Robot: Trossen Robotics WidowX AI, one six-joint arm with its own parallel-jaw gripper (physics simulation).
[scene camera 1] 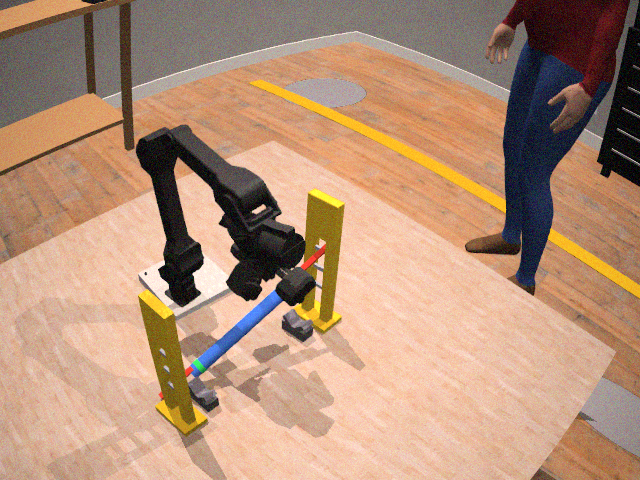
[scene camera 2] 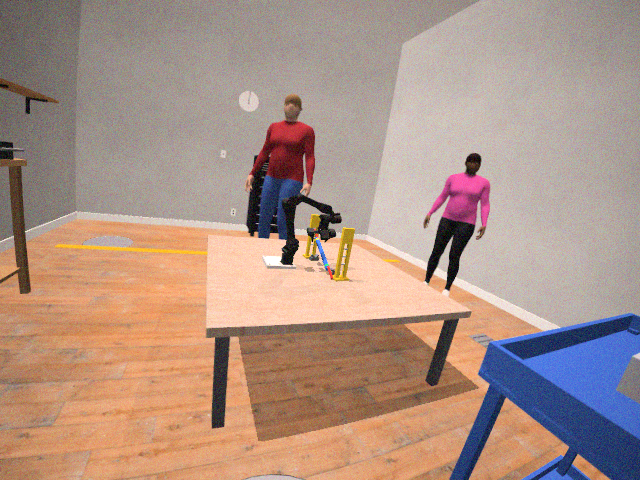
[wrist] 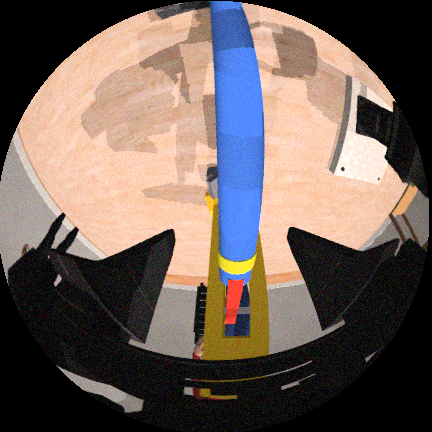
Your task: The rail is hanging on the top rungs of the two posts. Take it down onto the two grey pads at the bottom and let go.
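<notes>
The rail is blue with red ends, a green band and a yellow band. It slopes between two yellow posts. Its green-band end is low at the near post, just above one grey pad; I cannot tell whether they touch. Its yellow-band end is high at the far post, well above the other grey pad. My gripper is open, its fingers on either side of the rail near the yellow band. The gripper hides part of the rail in scene camera 1.
The arm's white base plate is beside the posts on the wooden table. A person in red stands beyond the table. A blue cart stands at the front right.
</notes>
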